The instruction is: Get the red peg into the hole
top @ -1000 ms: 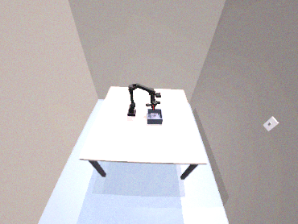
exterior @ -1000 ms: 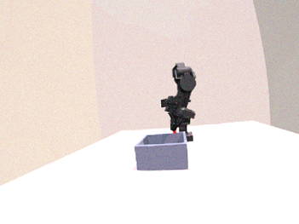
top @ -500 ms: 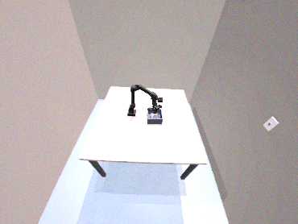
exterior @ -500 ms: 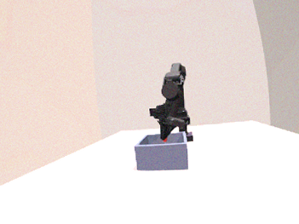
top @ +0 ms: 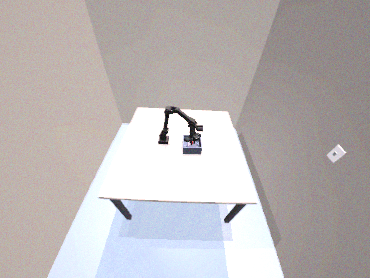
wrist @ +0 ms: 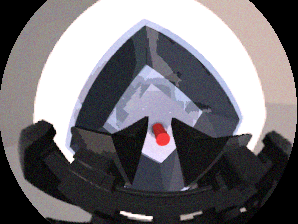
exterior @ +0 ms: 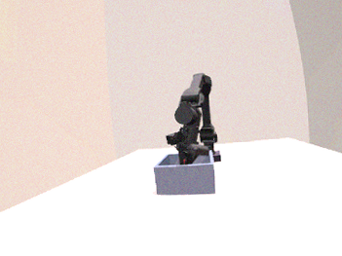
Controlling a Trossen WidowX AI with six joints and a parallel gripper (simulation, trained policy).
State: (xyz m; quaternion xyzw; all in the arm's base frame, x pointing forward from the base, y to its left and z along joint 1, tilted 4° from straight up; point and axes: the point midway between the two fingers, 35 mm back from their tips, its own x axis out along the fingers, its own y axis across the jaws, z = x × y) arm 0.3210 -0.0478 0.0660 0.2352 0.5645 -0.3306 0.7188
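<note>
My gripper tip is 1 cm past the red peg and 1 cm to the right of it. From my gripper tip the other things lie so: grey-blue box (1 cm behind, 1 cm to the left, 3 cm below); plate (1 cm behind, 1 cm to the left, 2 cm below).
</note>
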